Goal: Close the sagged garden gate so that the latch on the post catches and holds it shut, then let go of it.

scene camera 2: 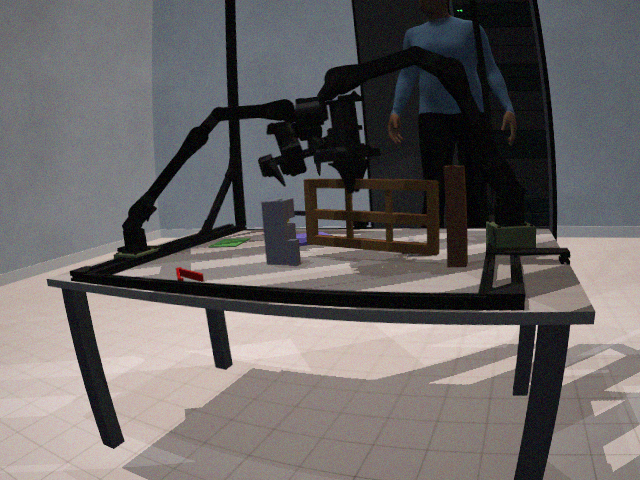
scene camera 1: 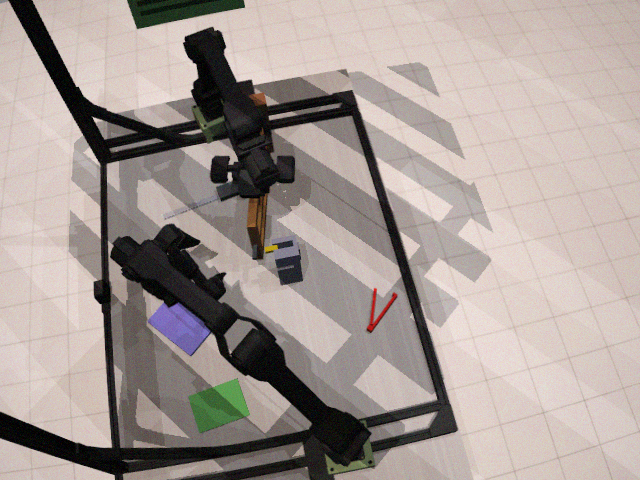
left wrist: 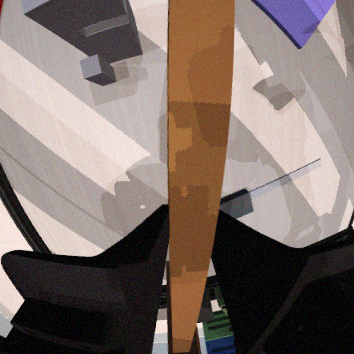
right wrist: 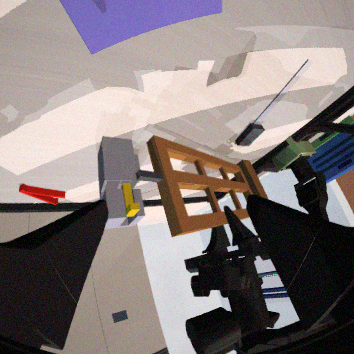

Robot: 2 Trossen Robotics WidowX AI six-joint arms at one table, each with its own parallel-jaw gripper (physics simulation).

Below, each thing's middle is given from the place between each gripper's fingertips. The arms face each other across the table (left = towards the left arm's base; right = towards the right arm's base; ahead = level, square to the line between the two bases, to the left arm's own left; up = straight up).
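Labels:
Relative to the wooden garden gate [scene camera 2: 431,219], my left hand is 50 mm above, 10 mm short of it and 20 mm to the right of it. Counted from my left hand, the brown hinge post [scene camera 2: 454,176] is 50 mm below, 80 mm ahead and 220 mm to the left; the grey latch post [left wrist: 105,39] is 80 mm below, 20 mm ahead and 160 mm to the right; the thin rod with dark block [left wrist: 236,204] is 140 mm below, 130 mm behind and 130 mm to the left. Going by its middle, the brown hinge post is nearer to my left hand than to my right hand.
Counted from my right hand, the grey latch post is 10 cm below, 17 cm ahead and 1 cm to the right; the wooden garden gate is 7 cm below, 16 cm ahead and 17 cm to the left; the brown hinge post is 7 cm below, 23 cm ahead and 37 cm to the left; the thin rod with dark block is 16 cm below, 2 cm ahead and 29 cm to the left.

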